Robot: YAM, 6 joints.
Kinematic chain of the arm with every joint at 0, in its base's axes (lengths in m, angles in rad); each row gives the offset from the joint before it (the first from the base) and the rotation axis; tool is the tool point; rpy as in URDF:
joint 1: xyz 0 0 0.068 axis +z
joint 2: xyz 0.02 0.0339 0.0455 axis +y
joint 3: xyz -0.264 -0.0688 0 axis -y
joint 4: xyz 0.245 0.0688 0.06 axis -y
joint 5: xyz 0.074 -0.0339 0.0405 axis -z
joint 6: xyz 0.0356 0 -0.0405 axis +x
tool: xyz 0 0 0 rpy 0 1.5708 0
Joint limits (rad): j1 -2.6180..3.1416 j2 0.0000..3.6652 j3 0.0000..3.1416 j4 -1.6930..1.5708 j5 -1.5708..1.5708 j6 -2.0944..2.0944
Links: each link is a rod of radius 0.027 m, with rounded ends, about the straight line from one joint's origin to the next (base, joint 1, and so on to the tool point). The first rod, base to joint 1, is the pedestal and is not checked.
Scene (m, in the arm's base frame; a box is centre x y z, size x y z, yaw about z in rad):
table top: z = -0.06
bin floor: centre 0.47 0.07 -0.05 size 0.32 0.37 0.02 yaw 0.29
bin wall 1: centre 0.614 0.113 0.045 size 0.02 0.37 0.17 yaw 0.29
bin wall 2: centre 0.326 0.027 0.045 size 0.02 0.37 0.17 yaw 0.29
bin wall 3: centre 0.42 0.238 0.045 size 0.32 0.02 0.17 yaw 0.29
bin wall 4: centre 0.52 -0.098 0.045 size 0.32 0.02 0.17 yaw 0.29
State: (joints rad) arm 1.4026 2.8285 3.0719 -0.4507 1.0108 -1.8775
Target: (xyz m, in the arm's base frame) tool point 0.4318 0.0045 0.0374
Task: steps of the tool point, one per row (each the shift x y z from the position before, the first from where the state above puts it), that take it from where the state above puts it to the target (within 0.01 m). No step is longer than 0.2 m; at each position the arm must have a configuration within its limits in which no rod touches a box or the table.
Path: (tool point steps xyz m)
1: 0.1410 -0.0622 -0.0148
2: 0.1100 -0.1046 -0.0148
3: 0.0661 -0.1316 -0.0134
4: 0.0169 -0.1398 -0.0113
5: -0.0299 -0.1294 -0.0087
6: 0.0112 0.0009 -0.0968
7: -0.0112 -0.0009 -0.0958

